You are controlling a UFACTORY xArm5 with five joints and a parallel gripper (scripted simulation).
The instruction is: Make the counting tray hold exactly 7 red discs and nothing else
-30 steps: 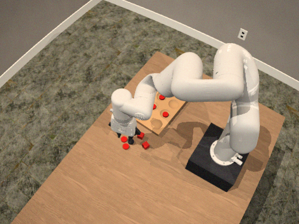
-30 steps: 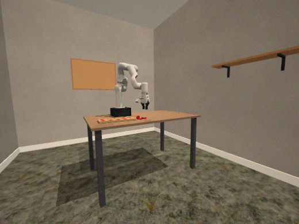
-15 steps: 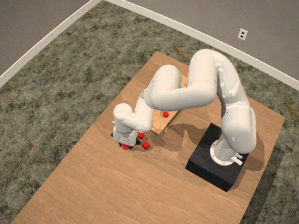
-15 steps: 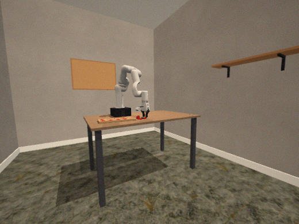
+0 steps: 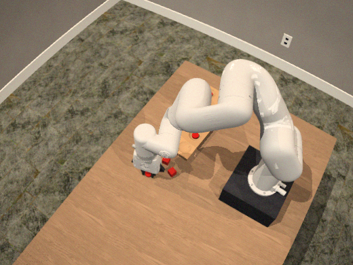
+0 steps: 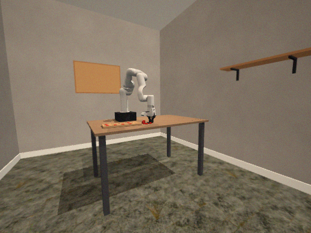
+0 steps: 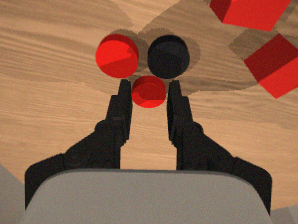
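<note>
Right now my hand is 30 mm to the left of the black disc and 20 mm above it. Round my hand: wooden counting tray (330 mm to the right, 10 mm below).
</note>
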